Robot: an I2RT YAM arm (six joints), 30 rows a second.
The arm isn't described. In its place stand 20 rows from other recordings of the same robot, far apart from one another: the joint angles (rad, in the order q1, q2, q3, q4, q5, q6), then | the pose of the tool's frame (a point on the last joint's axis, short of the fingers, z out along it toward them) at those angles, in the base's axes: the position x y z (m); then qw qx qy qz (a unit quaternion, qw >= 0).
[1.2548 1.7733 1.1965 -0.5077 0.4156 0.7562] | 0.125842, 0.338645, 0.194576, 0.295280, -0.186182, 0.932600, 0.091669
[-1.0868 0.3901 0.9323 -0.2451 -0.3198 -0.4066] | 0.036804, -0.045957, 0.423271, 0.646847, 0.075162, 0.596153, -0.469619
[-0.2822 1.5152 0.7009 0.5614 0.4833 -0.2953] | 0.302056, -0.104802, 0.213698, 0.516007, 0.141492, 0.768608, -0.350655
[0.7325 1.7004 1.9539 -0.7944 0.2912 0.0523] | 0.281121, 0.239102, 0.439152, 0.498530, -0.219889, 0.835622, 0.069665
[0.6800 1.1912 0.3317 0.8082 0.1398 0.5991] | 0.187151, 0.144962, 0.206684, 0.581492, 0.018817, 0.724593, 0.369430
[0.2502 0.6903 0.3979 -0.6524 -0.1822 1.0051] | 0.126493, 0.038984, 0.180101, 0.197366, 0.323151, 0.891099, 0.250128
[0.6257 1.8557 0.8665 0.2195 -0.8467 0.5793] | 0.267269, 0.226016, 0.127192, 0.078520, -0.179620, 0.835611, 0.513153
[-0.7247 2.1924 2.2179 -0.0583 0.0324 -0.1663] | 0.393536, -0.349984, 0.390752, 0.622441, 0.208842, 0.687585, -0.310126
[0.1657 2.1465 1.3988 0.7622 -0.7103 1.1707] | 0.474678, 0.102918, 0.213818, 0.372923, 0.099936, 0.696072, 0.605331
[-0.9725 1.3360 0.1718 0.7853 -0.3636 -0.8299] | 0.128880, -0.166596, 0.129282, 0.459960, -0.043237, 0.819139, -0.339969
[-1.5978 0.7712 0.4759 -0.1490 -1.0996 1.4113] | 0.027282, -0.164752, 0.244857, 0.494409, 0.700870, 0.326102, 0.397491
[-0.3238 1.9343 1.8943 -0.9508 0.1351 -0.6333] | 0.397552, -0.138481, 0.319000, 0.223464, -0.128290, 0.947609, -0.188792
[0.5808 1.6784 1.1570 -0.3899 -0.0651 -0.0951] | 0.297850, 0.198254, 0.219412, 0.306732, -0.323467, 0.888641, 0.107711
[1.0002 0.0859 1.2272 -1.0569 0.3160 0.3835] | -0.038278, -0.080122, 0.392973, 0.627865, -0.092406, 0.671862, 0.381900
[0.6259 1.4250 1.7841 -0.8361 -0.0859 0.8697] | 0.230952, 0.170714, 0.466715, 0.355996, 0.081603, 0.849737, 0.380205
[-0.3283 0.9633 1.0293 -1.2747 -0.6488 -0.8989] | 0.145210, -0.026738, 0.310566, 0.320071, -0.317478, 0.878509, 0.158063
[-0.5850 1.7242 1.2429 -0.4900 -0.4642 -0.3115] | 0.313102, -0.188262, 0.226789, 0.354216, 0.059467, 0.930371, 0.073514
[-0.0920 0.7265 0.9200 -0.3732 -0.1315 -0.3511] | 0.158836, -0.009966, 0.375323, 0.634877, -0.140713, 0.754185, -0.091301
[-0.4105 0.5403 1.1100 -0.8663 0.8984 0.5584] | 0.043462, -0.049290, 0.403864, 0.560176, 0.565814, 0.520458, -0.308513
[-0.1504 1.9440 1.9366 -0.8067 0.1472 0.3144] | 0.430958, -0.070590, 0.338103, 0.372745, 0.239878, 0.895590, -0.037930
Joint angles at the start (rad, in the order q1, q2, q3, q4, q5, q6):
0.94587, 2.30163, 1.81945, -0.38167, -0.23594, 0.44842
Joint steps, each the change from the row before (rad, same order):
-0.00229, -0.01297, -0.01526, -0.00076, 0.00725, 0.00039
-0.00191, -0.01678, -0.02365, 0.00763, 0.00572, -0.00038
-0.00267, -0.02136, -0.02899, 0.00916, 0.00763, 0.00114
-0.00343, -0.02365, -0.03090, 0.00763, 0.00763, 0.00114
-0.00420, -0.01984, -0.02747, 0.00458, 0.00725, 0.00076
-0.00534, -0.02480, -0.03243, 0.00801, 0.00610, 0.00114
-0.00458, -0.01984, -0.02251, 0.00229, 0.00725, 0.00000
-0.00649, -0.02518, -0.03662, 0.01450, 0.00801, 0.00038
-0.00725, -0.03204, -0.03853, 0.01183, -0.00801, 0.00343
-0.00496, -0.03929, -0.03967, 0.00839, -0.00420, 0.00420
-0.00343, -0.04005, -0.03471, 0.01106, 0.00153, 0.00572
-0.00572, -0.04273, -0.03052, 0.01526, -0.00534, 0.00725
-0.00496, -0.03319, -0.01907, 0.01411, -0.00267, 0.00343
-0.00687, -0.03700, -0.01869, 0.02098, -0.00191, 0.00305
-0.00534, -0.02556, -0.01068, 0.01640, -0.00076, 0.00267
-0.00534, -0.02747, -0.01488, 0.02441, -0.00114, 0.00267
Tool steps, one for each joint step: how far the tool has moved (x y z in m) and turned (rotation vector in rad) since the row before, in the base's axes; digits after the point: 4 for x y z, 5 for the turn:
-0.0005, -0.0032, 0.0014, -0.00563, -0.00243, -0.00728
-0.0012, -0.0037, 0.0012, -0.00202, -0.00422, -0.00533
-0.0014, -0.0047, 0.0018, -0.00196, -0.00487, -0.00846
-0.0015, -0.0054, 0.0021, -0.00289, -0.00418, -0.00923
-0.0010, -0.0053, 0.0010, -0.00557, -0.00214, -0.00947
-0.0012, -0.0063, 0.0020, -0.00223, -0.00324, -0.01014
-0.0007, -0.0051, 0.0023, -0.00364, -0.00418, -0.00927
-0.0010, -0.0069, 0.0010, -0.00118, -0.00647, -0.01197
-0.0020, -0.0076, 0.0033, 0.00880, 0.00365, -0.00459
-0.0035, -0.0079, 0.0056, 0.00931, 0.00016, -0.00532
-0.0035, -0.0070, 0.0073, 0.01362, -0.00747, -0.00864
-0.0026, -0.0071, 0.0098, 0.02584, -0.00944, -0.00729
-0.0014, -0.0051, 0.0090, 0.02412, -0.01401, -0.00548
-0.0009, -0.0057, 0.0110, 0.03215, -0.02180, -0.00754
-0.0003, -0.0039, 0.0084, 0.02525, -0.01772, -0.00650
-0.0006, -0.0042, 0.0084, 0.02972, -0.02131, -0.00612

